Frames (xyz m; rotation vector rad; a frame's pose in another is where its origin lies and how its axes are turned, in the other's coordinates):
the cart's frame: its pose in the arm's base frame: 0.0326 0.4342 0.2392 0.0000 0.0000 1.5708
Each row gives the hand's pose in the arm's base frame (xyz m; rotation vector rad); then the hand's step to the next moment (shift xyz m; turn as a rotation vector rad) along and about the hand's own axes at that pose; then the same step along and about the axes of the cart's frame.
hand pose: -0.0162 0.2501 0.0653 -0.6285 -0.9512 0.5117
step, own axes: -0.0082 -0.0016 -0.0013 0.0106 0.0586 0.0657
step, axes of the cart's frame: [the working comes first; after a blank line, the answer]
step, axes of the arm's base frame: -0.0027 -0.0068 -0.0042 -0.0589 0.0660 -0.0060

-0.0068 0.0027 -0.0042 0.0660 0.0589 -0.0060
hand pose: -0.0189 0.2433 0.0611 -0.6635 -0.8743 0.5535
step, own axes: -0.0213 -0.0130 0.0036 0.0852 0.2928 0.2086
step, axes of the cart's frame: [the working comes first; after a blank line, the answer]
step, axes of the arm's base frame: -0.0121 -0.0221 0.0002 -0.1779 0.3161 -0.0699

-0.0221 0.0121 0.0002 0.3162 0.1779 -0.0699
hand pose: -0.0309 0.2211 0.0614 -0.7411 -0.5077 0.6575
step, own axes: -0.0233 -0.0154 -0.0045 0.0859 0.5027 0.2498
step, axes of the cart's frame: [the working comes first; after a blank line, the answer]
step, axes of the arm's base frame: -0.0077 -0.0269 0.0042 -0.2790 0.4521 -0.2005

-0.0269 0.0077 0.0042 0.4521 0.2790 -0.2005
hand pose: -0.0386 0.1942 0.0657 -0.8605 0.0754 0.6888
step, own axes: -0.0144 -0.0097 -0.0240 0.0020 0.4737 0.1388
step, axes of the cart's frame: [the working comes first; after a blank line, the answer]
step, axes of the arm's base frame: -0.0006 -0.0292 -0.0047 -0.3048 0.3149 -0.2271

-0.0292 0.0006 -0.0047 0.3149 0.3048 -0.2271
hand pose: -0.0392 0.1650 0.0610 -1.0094 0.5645 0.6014
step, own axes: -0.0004 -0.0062 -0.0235 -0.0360 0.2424 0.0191
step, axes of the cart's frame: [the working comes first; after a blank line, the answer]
step, axes of the arm's base frame: 0.0004 -0.0236 -0.0059 -0.1901 0.1074 -0.1129

-0.0236 -0.0004 -0.0059 0.1074 0.1901 -0.1129
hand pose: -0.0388 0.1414 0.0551 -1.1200 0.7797 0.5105
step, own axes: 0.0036 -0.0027 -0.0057 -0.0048 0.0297 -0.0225
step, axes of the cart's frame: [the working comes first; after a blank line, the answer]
step, axes of the arm's base frame: 0.0025 -0.0064 -0.0024 -0.0308 -0.0099 -0.0191

-0.0064 -0.0025 -0.0024 -0.0099 0.0308 -0.0191
